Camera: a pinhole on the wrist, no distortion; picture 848 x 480 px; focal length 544.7 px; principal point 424.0 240.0 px. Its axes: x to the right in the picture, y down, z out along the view. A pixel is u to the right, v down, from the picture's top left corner.
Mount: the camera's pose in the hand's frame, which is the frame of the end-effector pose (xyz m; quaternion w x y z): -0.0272 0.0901 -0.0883 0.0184 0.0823 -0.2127 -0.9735
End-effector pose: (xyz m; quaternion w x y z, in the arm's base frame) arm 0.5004 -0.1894 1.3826 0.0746 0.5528 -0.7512 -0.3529
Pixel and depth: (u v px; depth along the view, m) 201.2 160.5 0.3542
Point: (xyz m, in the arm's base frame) 0.1360 -0.0952 1.3767
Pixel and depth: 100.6 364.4 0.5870
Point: -0.0386 -0.1043 1.0611
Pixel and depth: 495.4 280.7 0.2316
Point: 0.3453 -0.0267 1.4218
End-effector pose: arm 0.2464 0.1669 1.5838 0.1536 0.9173 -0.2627 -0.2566
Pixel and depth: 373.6 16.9 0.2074
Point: 0.0766 -0.0253 1.6531
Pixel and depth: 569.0 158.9 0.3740
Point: -0.1219 0.0077 1.6059
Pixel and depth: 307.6 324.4 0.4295
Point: -0.0324 -0.0511 1.3981
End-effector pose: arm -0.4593 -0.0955 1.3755 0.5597 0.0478 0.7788 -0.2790
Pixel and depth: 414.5 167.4 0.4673
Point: -0.0336 0.0635 1.2674
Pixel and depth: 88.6 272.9 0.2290
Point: -0.2943 -0.0308 1.2090
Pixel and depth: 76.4 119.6 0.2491
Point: -0.2784 0.0303 1.1704
